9 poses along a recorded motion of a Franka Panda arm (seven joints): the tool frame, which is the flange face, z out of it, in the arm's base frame.
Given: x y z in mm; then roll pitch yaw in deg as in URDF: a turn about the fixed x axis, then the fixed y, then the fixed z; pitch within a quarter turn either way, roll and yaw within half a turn.
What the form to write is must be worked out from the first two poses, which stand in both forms.
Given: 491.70, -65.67, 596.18, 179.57, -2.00, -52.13
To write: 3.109, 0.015, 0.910, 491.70, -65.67, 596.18
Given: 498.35, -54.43, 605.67, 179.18, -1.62, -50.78
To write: 3.111, 0.007, 0.887, 498.35, -54.43, 605.67
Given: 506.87, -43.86, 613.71, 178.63, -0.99, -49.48
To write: 3.113, -0.007, 0.864, 506.87, -43.86, 613.71
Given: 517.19, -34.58, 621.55, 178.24, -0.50, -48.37
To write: 3.115, -0.017, 0.844, 517.19, -34.58, 621.55
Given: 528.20, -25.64, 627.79, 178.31, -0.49, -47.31
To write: 3.115, -0.016, 0.826, 528.20, -25.64, 627.79
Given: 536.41, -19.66, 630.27, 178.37, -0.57, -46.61
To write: 3.115, -0.014, 0.813, 536.41, -19.66, 630.27
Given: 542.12, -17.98, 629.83, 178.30, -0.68, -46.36
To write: 3.113, -0.013, 0.809, 542.12, -17.98, 629.83
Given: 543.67, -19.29, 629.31, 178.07, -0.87, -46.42
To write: 3.107, -0.014, 0.810, 543.67, -19.29, 629.31
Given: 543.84, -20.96, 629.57, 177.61, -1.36, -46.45
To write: 3.096, -0.014, 0.811, 543.84, -20.96, 629.57
